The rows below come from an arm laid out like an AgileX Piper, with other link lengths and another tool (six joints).
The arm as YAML. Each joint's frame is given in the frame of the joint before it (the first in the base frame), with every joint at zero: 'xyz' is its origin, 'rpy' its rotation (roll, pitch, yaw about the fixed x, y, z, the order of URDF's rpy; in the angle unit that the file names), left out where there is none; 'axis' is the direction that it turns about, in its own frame. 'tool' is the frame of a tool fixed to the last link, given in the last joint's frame.
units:
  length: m
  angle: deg
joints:
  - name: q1
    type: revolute
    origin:
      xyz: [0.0, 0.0, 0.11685]
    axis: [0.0, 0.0, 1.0]
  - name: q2
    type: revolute
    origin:
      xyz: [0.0, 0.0, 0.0]
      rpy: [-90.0, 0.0, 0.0]
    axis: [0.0, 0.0, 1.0]
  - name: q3
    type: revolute
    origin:
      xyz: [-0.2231, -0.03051, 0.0]
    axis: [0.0, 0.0, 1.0]
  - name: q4
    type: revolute
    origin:
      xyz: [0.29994, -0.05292, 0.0]
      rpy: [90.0, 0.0, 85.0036]
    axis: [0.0, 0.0, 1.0]
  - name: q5
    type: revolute
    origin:
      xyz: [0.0, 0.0, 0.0]
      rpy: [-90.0, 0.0, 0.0]
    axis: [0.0, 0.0, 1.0]
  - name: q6
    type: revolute
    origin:
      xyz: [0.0, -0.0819, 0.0]
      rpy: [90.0, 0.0, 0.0]
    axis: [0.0, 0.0, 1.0]
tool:
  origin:
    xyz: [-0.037, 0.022, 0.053]
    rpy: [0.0, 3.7, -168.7]
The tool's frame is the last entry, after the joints.
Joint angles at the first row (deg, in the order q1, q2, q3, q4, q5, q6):
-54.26, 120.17, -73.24, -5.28, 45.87, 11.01
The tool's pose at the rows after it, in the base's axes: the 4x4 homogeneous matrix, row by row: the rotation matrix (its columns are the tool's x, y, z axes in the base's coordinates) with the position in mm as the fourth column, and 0 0 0 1 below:
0.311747 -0.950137 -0.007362 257.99; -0.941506 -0.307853 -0.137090 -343.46; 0.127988 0.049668 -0.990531 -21.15; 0 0 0 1
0.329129 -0.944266 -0.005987 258.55; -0.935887 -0.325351 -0.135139 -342.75; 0.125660 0.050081 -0.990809 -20.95; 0 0 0 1
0.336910 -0.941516 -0.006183 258.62; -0.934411 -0.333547 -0.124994 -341.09; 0.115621 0.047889 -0.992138 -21.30; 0 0 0 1
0.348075 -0.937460 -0.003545 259.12; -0.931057 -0.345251 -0.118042 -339.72; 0.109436 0.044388 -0.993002 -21.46; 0 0 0 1
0.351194 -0.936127 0.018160 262.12; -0.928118 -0.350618 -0.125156 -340.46; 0.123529 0.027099 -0.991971 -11.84; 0 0 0 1
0.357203 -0.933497 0.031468 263.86; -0.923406 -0.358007 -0.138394 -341.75; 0.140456 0.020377 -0.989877 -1.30; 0 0 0 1
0.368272 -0.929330 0.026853 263.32; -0.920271 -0.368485 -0.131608 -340.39; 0.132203 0.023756 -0.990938 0.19; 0 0 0 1
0.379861 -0.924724 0.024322 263.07; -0.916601 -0.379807 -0.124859 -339.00; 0.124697 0.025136 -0.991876 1.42; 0 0 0 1
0.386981 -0.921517 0.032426 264.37; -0.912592 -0.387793 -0.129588 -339.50; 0.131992 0.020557 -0.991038 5.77; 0 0 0 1
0.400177 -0.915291 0.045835 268.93; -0.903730 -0.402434 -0.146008 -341.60; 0.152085 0.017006 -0.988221 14.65; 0 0 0 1
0.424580 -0.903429 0.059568 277.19; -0.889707 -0.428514 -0.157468 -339.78; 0.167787 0.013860 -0.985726 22.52; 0 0 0 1
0.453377 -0.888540 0.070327 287.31; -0.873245 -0.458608 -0.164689 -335.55; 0.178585 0.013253 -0.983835 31.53; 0 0 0 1
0.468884 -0.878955 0.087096 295.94; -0.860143 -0.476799 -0.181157 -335.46; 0.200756 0.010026 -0.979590 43.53; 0 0 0 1
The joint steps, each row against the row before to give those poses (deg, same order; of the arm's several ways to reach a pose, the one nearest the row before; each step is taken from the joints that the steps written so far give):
0.00, 0.24, -0.67, -0.04, 0.13, -1.00
0.00, 0.00, -0.08, 0.10, 0.13, -1.13
0.00, 0.00, 0.00, 0.46, 0.48, -0.80
0.00, 0.00, 0.01, 0.45, 0.23, -1.01
0.00, -1.29, -0.01, 1.05, 0.20, -1.04
0.00, -1.44, 0.01, 0.22, 0.37, -0.63
0.00, -0.29, -0.01, 0.00, 0.77, -0.67
0.00, -0.23, 0.00, 0.11, 0.65, -0.79
0.00, -0.50, -0.13, 0.26, 0.13, -0.67
0.27, -0.65, -0.79, 0.00, 0.24, -0.67
0.94, -0.52, -0.78, 0.08, 0.34, -0.79
1.34, -0.60, -0.94, 0.00, 0.90, -0.63
0.85, -0.65, -1.36, 0.00, 0.69, -0.37

